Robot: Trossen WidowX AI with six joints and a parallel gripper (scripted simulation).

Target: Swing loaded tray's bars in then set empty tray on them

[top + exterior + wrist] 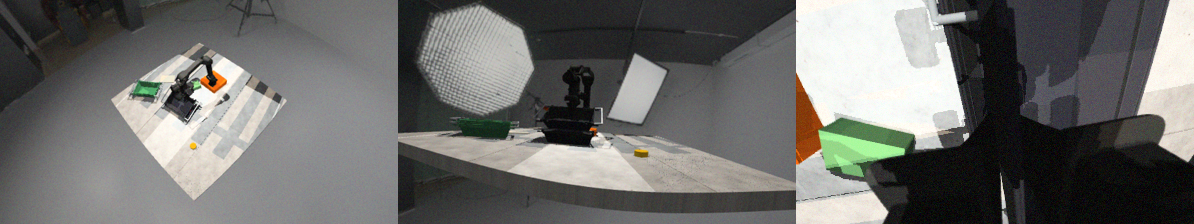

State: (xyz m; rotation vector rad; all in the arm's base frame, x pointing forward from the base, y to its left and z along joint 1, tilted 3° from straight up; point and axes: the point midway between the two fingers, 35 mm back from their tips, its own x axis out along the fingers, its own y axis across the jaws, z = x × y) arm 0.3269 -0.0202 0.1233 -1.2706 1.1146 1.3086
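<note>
My gripper tip is 70 mm short of the black tray and 10 mm to the right of it. The rest, counted from my gripper tip: light green block (200 mm behind, 110 mm to the right, 110 mm below); then yellow disc (230 mm ahead, 330 mm to the left, 120 mm below).
</note>
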